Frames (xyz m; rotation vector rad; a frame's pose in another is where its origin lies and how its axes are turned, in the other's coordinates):
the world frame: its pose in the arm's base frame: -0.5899 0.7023 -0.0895 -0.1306 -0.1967 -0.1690
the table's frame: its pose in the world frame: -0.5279 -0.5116 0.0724 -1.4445 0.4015 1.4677
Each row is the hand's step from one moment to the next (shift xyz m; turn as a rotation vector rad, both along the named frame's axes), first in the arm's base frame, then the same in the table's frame.
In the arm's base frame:
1: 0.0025 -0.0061 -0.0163 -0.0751 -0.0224 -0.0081
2: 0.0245 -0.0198 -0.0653 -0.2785 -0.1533 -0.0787
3: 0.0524 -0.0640 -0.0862 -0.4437 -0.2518 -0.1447
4: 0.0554 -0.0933 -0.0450 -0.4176 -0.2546 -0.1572
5: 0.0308 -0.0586 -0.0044 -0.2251 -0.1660 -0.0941
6: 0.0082 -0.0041 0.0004 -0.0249 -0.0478 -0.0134
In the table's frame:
1: 0.0138 0.0084 -0.0069 -0.0312 0.0712 0.0127
2: 0.0627 0.0206 -0.0300 -0.0899 0.3145 -0.0169
3: 0.0826 0.0255 -0.0824 -0.1282 0.5134 -0.0342
4: 0.0413 0.0136 -0.1091 -0.1066 0.5002 -0.0485
5: 0.0035 -0.0002 -0.0663 -0.0561 0.2850 -0.0522
6: 0.0023 -0.0051 -0.0073 -0.0106 0.0440 -0.0323

